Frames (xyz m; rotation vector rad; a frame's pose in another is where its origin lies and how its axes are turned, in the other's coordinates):
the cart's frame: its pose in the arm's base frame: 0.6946 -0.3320 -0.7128 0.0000 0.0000 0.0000
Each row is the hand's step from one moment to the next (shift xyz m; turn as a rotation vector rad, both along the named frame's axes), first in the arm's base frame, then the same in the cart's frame.
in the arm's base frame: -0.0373 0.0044 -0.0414 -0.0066 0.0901 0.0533
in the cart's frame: -0.0373 0.0044 -0.0414 -0.0066 0.0901 0.0533
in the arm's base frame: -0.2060 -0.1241 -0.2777 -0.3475 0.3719 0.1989
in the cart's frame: -0.2060 -0.1241 -0.2777 -0.3475 0.3719 0.1989
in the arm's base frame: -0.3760 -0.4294 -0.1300 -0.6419 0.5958 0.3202
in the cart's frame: -0.3760 -0.4294 -0.1300 -0.6419 0.5958 0.3202
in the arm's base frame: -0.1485 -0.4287 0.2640 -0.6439 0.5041 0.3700
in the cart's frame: -0.1485 -0.4287 0.2640 -0.6439 0.5041 0.3700
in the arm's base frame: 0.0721 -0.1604 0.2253 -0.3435 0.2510 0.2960
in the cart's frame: 0.0721 -0.1604 0.2253 -0.3435 0.2510 0.2960
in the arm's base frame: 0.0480 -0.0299 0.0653 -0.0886 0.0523 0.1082
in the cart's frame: 0.0480 -0.0299 0.0653 -0.0886 0.0523 0.1082
